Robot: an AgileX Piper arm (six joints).
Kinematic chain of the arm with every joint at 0, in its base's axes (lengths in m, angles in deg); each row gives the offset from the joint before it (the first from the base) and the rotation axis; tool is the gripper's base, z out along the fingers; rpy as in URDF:
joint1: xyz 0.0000 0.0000 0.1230 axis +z
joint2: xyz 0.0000 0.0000 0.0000 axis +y
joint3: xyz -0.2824 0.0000 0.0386 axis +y
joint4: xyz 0.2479 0.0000 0.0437 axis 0.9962 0 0.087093
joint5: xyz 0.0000 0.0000 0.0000 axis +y
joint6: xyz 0.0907 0.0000 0.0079 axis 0.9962 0 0.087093
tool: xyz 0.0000 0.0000 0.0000 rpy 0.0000 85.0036 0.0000
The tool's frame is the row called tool.
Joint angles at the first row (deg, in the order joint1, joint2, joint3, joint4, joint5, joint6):
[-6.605, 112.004, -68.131, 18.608, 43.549, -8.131]
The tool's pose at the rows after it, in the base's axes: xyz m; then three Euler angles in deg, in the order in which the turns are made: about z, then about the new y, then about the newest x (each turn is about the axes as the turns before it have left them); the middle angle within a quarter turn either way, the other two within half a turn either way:
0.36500, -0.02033, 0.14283, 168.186, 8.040, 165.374
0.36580, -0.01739, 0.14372, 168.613, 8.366, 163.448
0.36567, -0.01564, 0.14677, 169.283, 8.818, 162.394
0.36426, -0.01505, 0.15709, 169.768, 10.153, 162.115
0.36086, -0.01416, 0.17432, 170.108, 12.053, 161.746
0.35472, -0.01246, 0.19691, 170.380, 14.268, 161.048
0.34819, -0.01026, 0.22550, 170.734, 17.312, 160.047
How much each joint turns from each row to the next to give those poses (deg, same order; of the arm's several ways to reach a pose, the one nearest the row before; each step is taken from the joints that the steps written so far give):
[0.001, 0.000, 0.000, 1.683, 0.056, -1.544]
[0.000, -0.001, 0.000, 2.879, 0.182, -2.576]
[-0.001, -0.402, 0.000, 1.526, 0.399, -1.752]
[0.000, -1.621, -0.001, 0.200, 0.470, -0.529]
[0.000, -2.751, 0.000, 0.045, 0.957, -0.117]
[0.001, -3.666, -0.001, 0.240, 1.563, 0.002]
[-0.001, -4.126, -0.834, 0.459, 2.093, -0.054]

